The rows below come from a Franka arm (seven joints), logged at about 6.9 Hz.
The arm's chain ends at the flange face. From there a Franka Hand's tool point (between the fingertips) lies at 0.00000 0.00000 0.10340 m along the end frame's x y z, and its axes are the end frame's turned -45 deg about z.
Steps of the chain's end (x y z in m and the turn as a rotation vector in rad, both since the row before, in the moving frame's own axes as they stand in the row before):
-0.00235 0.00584 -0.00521 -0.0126 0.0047 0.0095
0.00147 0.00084 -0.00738 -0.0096 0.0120 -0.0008
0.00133 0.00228 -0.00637 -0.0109 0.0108 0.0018
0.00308 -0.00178 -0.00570 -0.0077 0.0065 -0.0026
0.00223 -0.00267 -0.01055 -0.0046 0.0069 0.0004
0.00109 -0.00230 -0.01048 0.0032 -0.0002 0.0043
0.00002 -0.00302 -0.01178 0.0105 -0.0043 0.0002
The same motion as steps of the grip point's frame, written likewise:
-0.00637 0.00373 -0.00522 -0.0122 -0.0056 0.0095
0.00062 0.00321 -0.00739 -0.0153 0.0017 -0.0008
-0.00068 0.00414 -0.00638 -0.0153 -0.0001 0.0018
0.00335 0.00196 -0.00571 -0.0100 -0.0008 -0.0026
0.00363 0.00053 -0.01055 -0.0081 0.0016 0.0004
0.00262 -0.00110 -0.01048 0.0024 0.0021 0.0043
0.00260 -0.00320 -0.01179 0.0105 0.0044 0.0002

